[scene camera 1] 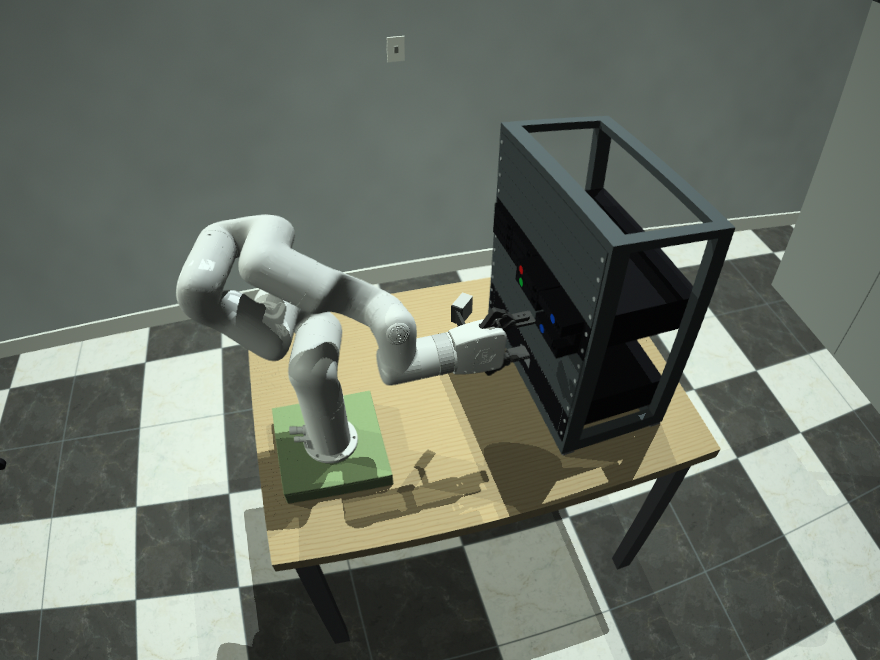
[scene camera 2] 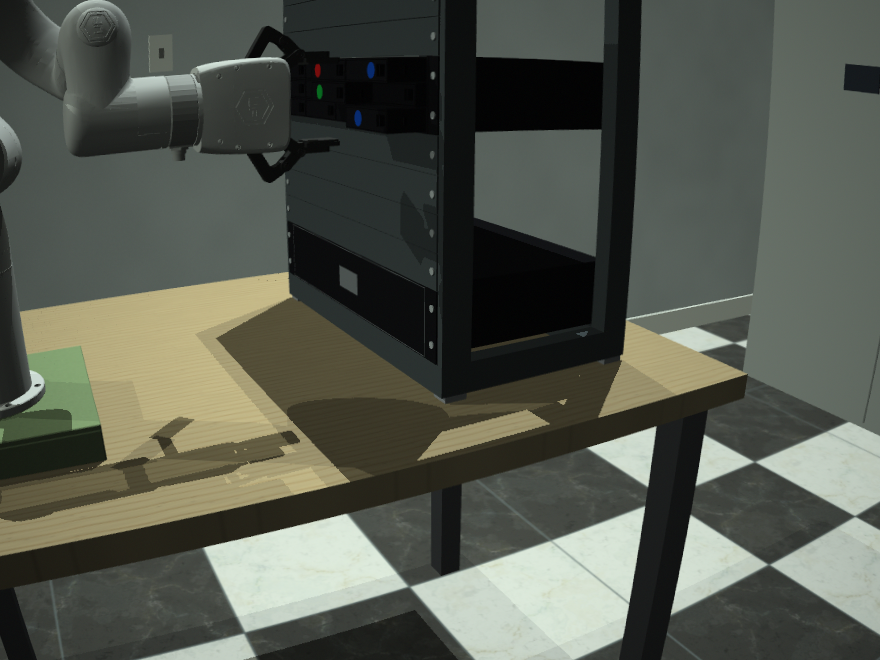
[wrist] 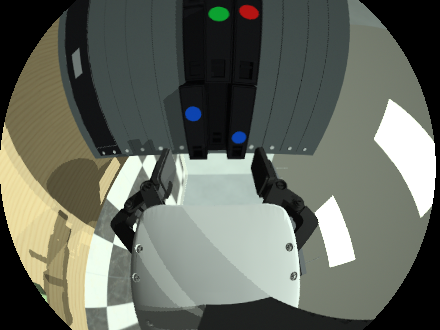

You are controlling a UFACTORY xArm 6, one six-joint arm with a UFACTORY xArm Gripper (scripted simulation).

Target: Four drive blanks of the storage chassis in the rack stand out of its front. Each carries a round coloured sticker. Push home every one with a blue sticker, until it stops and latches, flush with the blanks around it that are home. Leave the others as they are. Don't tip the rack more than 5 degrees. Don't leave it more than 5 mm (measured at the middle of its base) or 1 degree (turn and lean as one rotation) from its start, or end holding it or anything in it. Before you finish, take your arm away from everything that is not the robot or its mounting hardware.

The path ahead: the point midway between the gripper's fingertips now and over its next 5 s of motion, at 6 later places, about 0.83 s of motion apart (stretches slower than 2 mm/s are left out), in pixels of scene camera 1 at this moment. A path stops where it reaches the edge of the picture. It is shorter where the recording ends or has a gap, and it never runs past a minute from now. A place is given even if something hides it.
The gripper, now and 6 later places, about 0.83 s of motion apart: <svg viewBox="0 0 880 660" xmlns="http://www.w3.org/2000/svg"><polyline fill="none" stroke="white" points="529,334 530,336 538,336 546,334 552,333 557,332 558,332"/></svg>
